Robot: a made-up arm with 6 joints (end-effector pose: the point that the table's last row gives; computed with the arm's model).
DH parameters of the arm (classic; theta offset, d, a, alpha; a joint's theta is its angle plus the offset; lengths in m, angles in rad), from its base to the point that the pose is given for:
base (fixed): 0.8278 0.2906 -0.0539 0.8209
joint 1: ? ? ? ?
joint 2: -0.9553 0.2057 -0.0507 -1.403
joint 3: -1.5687 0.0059 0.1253 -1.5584
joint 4: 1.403 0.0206 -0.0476 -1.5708
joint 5: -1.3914 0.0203 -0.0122 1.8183
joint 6: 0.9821 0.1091 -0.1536 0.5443
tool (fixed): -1.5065 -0.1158 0 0
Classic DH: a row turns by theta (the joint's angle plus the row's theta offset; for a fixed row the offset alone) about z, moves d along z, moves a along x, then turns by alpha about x.
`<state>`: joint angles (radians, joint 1 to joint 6).
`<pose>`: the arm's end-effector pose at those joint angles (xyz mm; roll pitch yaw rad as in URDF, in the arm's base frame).
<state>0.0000 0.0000 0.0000 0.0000 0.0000 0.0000</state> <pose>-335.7 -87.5 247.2 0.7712 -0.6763 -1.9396</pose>
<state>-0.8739 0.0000 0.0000 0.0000 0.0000 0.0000</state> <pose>-302.3 97.7 355.3 0.6244 -1.3022 -2.4270</pose>
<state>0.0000 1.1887 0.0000 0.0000 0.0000 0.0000</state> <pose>-335.7 -281.1 315.5 2.9856 -1.1394 2.3082</pose>
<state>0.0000 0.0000 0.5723 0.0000 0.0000 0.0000</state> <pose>-374.1 -95.6 369.2 0.0037 -0.8342 -1.3907</pose>
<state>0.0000 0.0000 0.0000 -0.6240 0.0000 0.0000</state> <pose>-286.4 -55.9 247.2 0.7712 -0.6763 -2.5636</pose>
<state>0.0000 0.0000 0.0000 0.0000 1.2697 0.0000</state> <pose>-335.7 44.0 363.4 0.3596 0.5341 -1.9037</pose>
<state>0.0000 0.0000 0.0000 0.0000 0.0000 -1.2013</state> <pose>-155.0 -42.3 253.6 1.5551 0.2500 -2.3705</pose>
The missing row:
joint 1: 0.9324 0.1943 0.0026 -2.1399
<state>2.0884 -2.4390 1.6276 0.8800 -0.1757 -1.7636</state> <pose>236.9 -270.5 161.6 2.1063 0.5631 2.6691</pose>
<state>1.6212 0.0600 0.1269 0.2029 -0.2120 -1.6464</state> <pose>-62.2 -78.1 200.6 -3.1322 0.7824 -0.0824</pose>
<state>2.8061 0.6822 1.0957 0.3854 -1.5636 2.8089</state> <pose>-20.2 -82.0 98.1 2.7834 -1.1774 1.3765</pose>
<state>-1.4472 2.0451 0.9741 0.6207 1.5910 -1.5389</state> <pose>-197.1 -14.3 392.4 2.9338 0.1472 1.9711</pose>
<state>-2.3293 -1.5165 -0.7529 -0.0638 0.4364 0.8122</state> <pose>197.2 149.7 90.6 1.0370 -0.3649 2.8153</pose>
